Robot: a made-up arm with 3 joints. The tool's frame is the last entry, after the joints.
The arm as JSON. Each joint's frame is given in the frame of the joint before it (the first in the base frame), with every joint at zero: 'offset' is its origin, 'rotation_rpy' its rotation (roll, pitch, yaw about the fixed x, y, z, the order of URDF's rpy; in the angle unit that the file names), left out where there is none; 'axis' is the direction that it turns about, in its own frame. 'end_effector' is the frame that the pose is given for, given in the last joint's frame.
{
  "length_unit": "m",
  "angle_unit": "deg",
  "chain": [
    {
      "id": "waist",
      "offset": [
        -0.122,
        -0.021,
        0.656
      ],
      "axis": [
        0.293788,
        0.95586,
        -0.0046
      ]
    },
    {
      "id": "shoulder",
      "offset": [
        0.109,
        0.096,
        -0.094
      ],
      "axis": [
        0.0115,
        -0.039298,
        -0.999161
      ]
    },
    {
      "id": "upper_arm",
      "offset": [
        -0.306,
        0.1,
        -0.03
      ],
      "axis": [
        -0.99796,
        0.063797,
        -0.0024
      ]
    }
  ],
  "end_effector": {
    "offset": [
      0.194,
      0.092,
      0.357
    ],
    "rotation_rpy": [
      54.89,
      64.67,
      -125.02
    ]
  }
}
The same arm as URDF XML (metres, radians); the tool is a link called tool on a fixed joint. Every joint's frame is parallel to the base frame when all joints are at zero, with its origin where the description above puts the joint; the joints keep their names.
<robot name="arm">
<link name="base"/>
<link name="link1"/>
<link name="link2"/>
<link name="link3"/>
<link name="tool"/>
<joint name="waist" type="continuous"><parent link="base"/><child link="link1"/><origin xyz="-0.122 -0.021 0.656"/><axis xyz="0.293788 0.95586 -0.0046"/></joint>
<joint name="shoulder" type="continuous"><parent link="link1"/><child link="link2"/><origin xyz="0.109 0.096 -0.094"/><axis xyz="0.0115 -0.039298 -0.999161"/></joint>
<joint name="upper_arm" type="continuous"><parent link="link2"/><child link="link3"/><origin xyz="-0.306 0.1 -0.03"/><axis xyz="-0.99796 0.063797 -0.0024"/></joint>
<joint name="tool_joint" type="fixed"><parent link="link3"/><child link="tool"/><origin xyz="0.194 0.092 0.357" rpy="0.958 1.1287 -2.182"/></joint>
</robot>

